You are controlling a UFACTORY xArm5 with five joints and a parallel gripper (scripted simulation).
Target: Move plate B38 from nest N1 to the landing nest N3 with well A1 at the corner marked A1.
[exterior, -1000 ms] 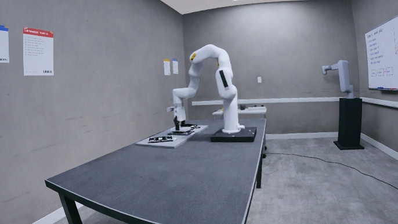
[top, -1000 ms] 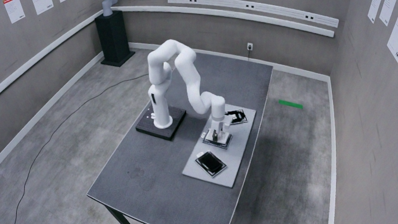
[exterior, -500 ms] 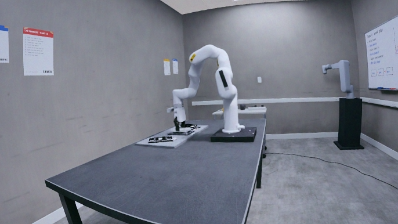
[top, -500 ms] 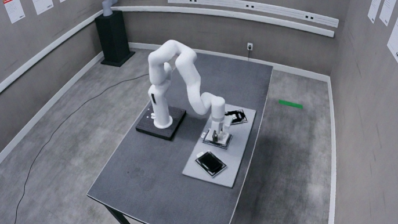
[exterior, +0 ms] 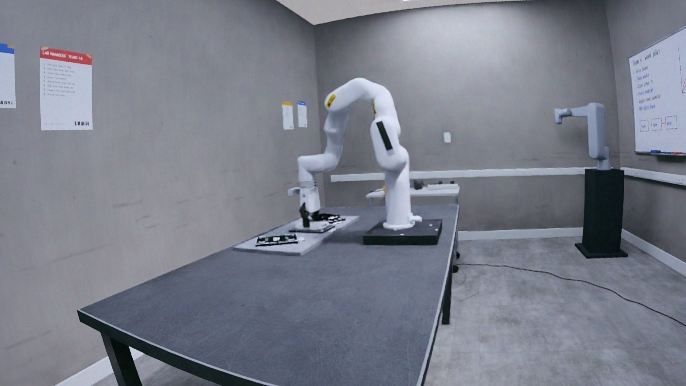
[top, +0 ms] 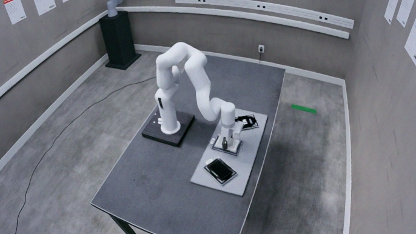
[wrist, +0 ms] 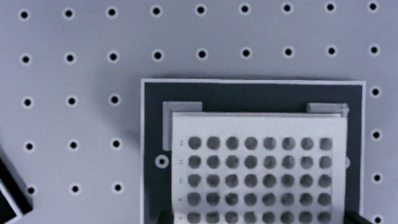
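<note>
My hand is 1 cm above the white plate. The rest, counted from my hand: dark-framed nest (22 cm to the left, 4 cm ahead, 3 cm below); then black plate (20 cm to the right, 3 cm ahead, 1 cm below).
</note>
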